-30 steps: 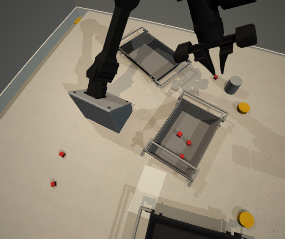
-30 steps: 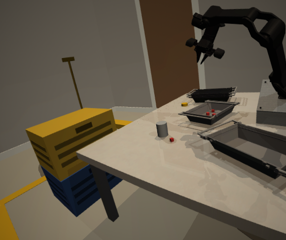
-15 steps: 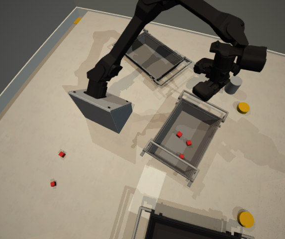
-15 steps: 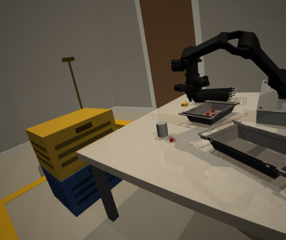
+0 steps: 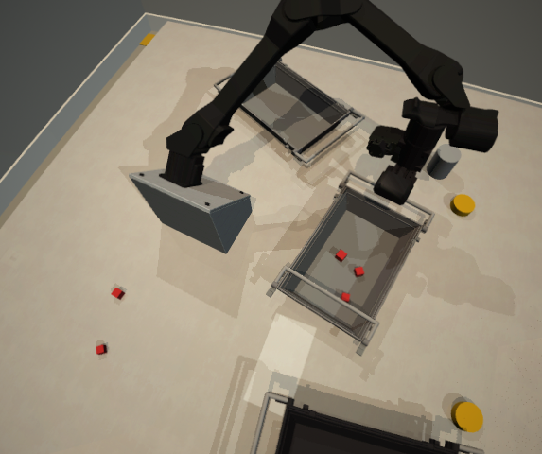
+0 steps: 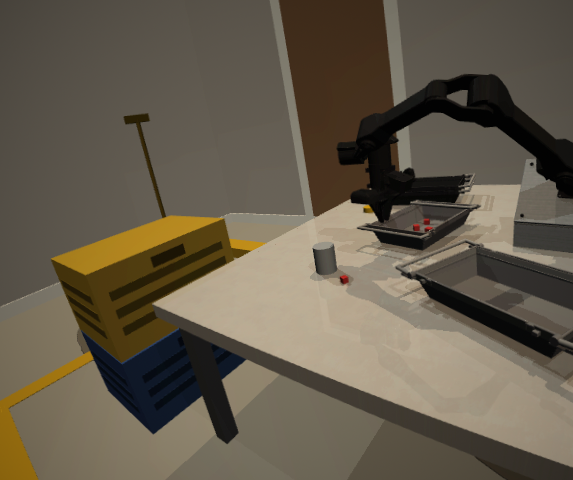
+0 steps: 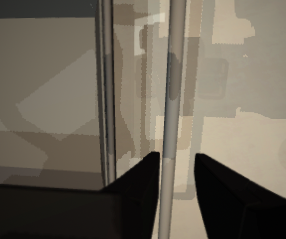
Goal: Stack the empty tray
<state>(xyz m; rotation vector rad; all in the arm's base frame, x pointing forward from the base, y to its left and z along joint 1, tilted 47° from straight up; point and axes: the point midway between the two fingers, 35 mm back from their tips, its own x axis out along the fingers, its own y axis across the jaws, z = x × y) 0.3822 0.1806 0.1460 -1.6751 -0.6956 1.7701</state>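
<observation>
The empty tray lies 340 mm behind my gripper tip, 140 mm to the left of it and 50 mm below it. The rest, counted from my gripper tip: red block 190 mm to the left, 80 mm below.
</observation>
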